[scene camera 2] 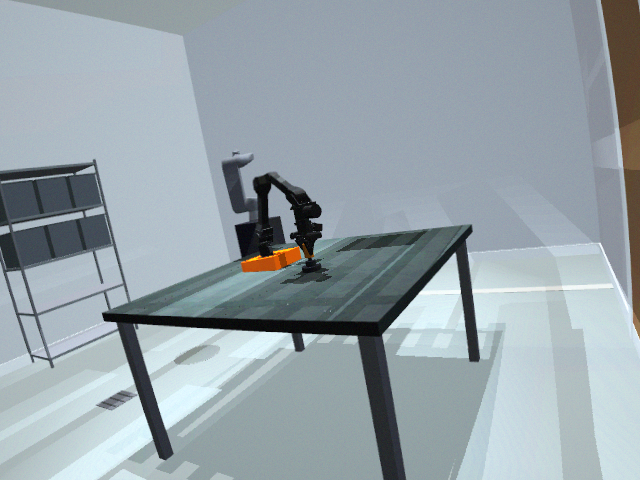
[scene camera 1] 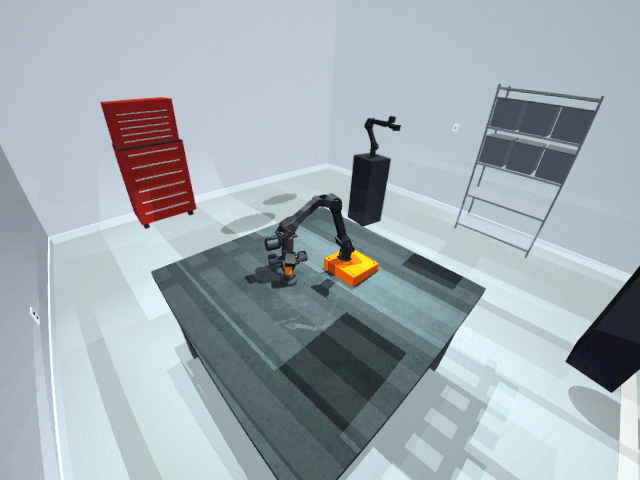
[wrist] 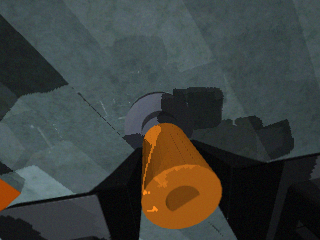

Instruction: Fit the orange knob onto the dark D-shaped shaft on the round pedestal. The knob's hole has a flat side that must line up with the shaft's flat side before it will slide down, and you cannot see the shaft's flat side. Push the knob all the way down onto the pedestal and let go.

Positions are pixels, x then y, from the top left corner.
Labels:
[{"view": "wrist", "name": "gripper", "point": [166, 148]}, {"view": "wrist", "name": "orange knob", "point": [178, 187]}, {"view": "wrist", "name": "round pedestal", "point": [154, 108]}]

